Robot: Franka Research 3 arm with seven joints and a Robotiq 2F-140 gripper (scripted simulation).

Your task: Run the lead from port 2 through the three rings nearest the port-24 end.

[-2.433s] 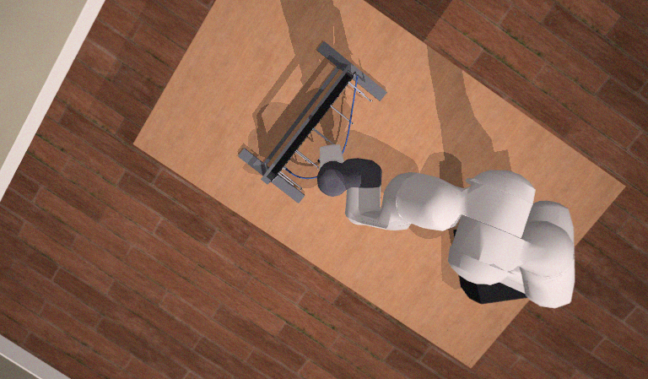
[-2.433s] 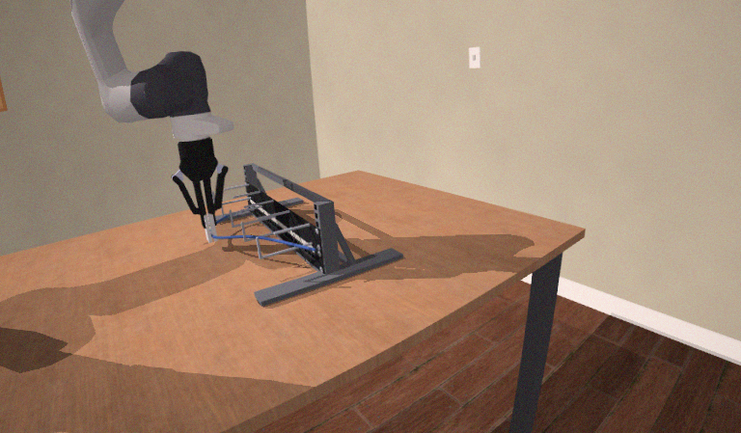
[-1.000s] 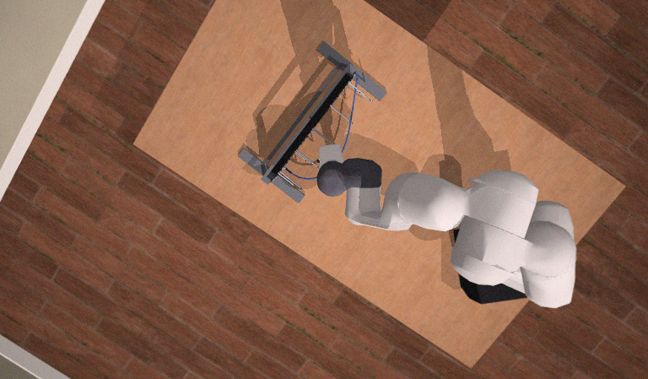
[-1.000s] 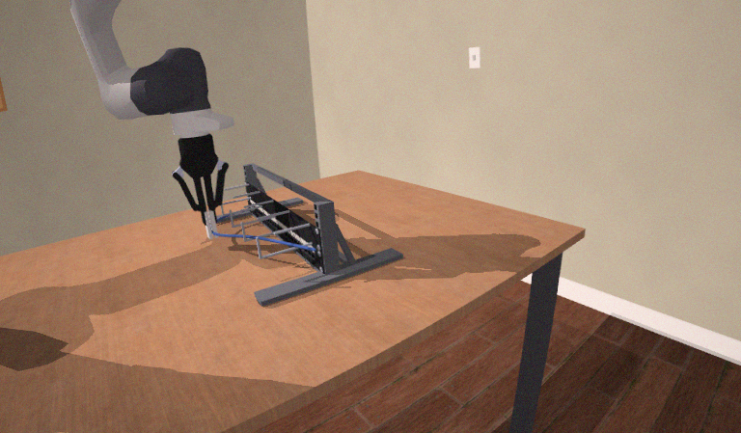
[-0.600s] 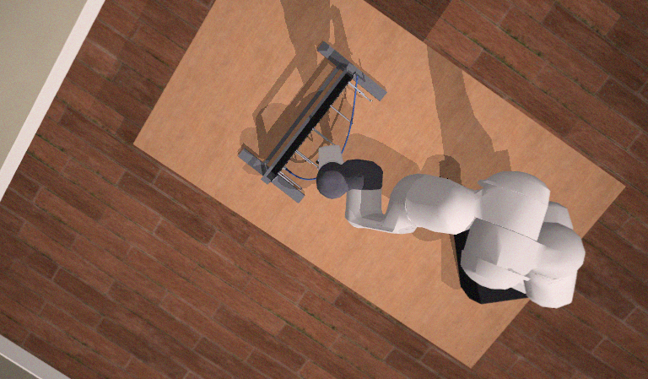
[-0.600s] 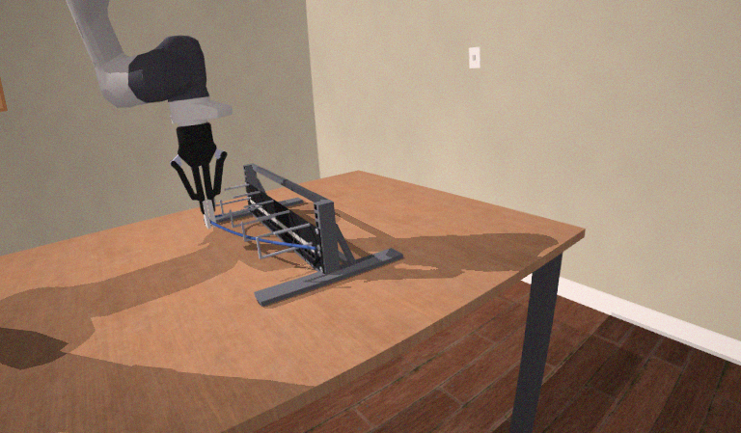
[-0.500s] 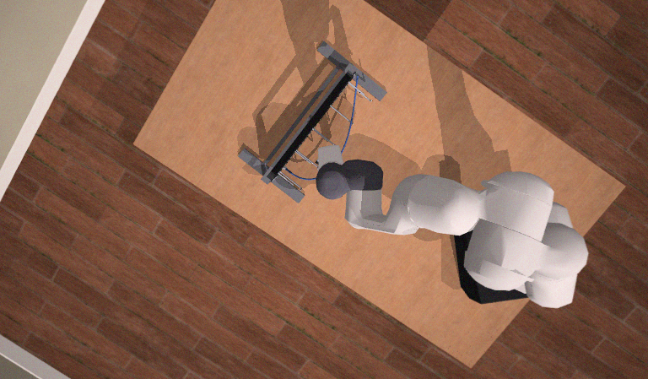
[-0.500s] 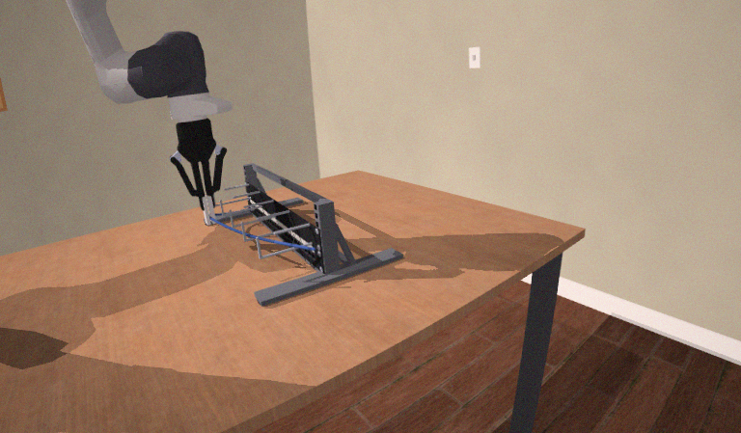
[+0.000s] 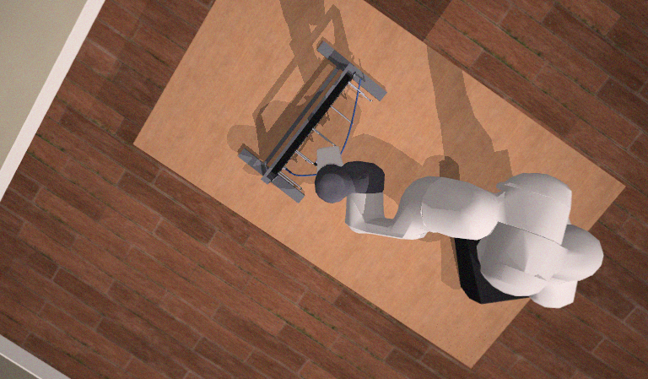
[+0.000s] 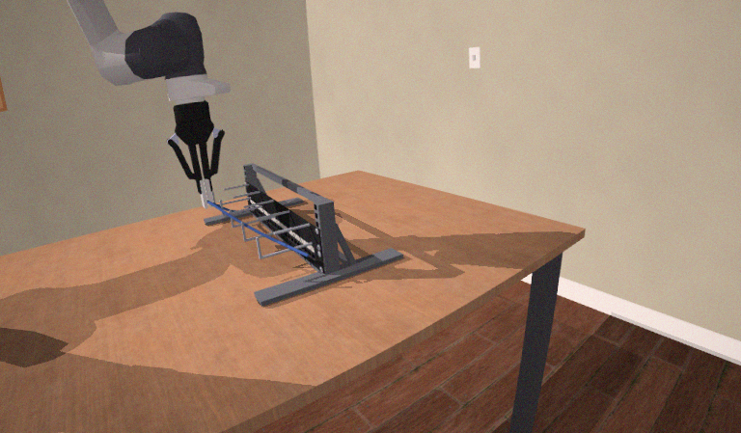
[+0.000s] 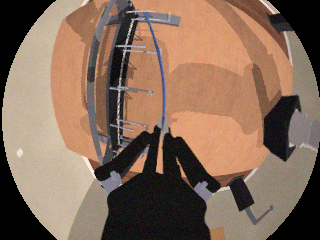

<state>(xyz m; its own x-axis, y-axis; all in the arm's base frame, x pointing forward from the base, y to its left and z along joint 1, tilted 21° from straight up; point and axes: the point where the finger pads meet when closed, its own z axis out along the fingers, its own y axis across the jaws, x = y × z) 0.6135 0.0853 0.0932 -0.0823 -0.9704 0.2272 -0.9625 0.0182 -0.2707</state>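
Right now my hand is 15 cm short of the dark rack, 8 cm to the left of it and 6 cm above it.
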